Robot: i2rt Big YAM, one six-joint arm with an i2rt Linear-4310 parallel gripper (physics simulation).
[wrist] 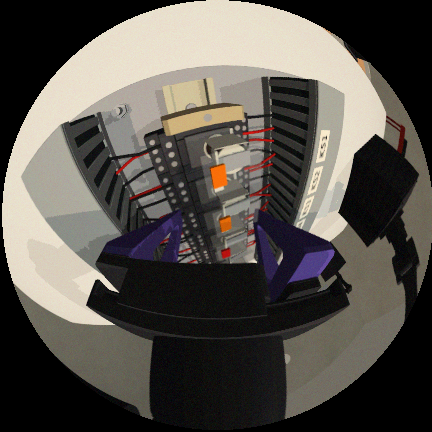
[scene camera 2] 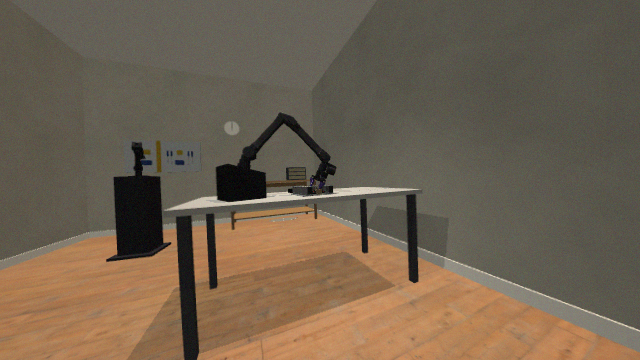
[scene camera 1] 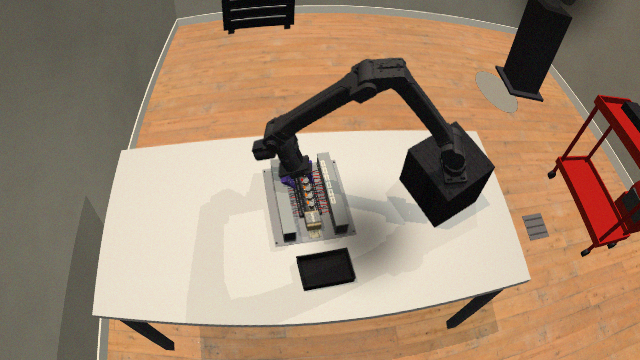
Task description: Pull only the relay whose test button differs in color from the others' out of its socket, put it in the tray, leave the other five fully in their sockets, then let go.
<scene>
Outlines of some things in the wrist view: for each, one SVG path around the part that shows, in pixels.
My gripper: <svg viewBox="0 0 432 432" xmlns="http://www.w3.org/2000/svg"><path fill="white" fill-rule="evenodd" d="M105 243L95 265L118 292L108 289L99 279L95 279L86 306L113 324L135 335L153 340L149 372L149 407L153 420L187 428L223 430L254 427L284 419L286 372L282 340L292 338L316 327L349 305L347 295L339 278L336 278L326 289L317 291L321 287L317 276L334 254L334 249L329 241L279 220L258 209L257 221L253 222L258 263L177 262L182 229L180 209L176 209L153 222ZM265 232L282 250L282 259L279 265L269 247ZM170 232L160 260L153 260L153 250Z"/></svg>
A relay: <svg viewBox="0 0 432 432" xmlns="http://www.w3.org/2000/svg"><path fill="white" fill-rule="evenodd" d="M202 210L204 222L219 261L252 249L254 232L249 224L217 237L204 210Z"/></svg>
</scene>
